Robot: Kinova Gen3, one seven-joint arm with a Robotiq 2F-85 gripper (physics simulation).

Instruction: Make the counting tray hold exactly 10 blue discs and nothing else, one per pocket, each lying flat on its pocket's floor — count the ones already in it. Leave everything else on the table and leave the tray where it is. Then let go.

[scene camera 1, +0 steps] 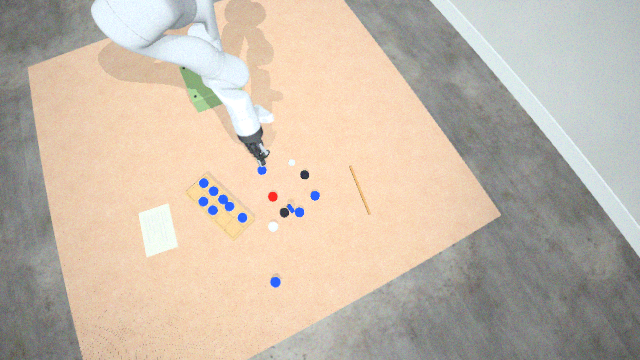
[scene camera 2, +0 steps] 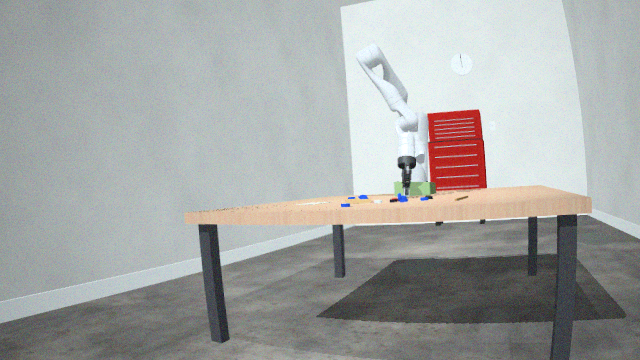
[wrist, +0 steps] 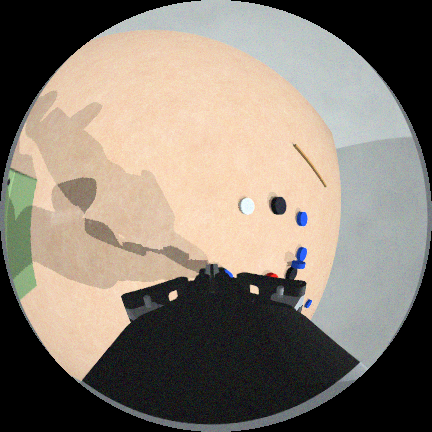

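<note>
The counting tray holds several blue discs; one of them sits out of line, close to its neighbour, and I cannot tell whether it lies flat. Three pockets show empty: one at the left end and two at the lower right. My gripper is shut with nothing between its fingertips. A loose blue disc lies right beside the fingertips, partly hidden in the wrist view. Other loose blue discs lie flat, and one stands on edge.
Near the loose blue discs lie a red disc, black discs and white discs. A thin wooden stick lies to the right, a paper sheet left of the tray, and a green block under the arm.
</note>
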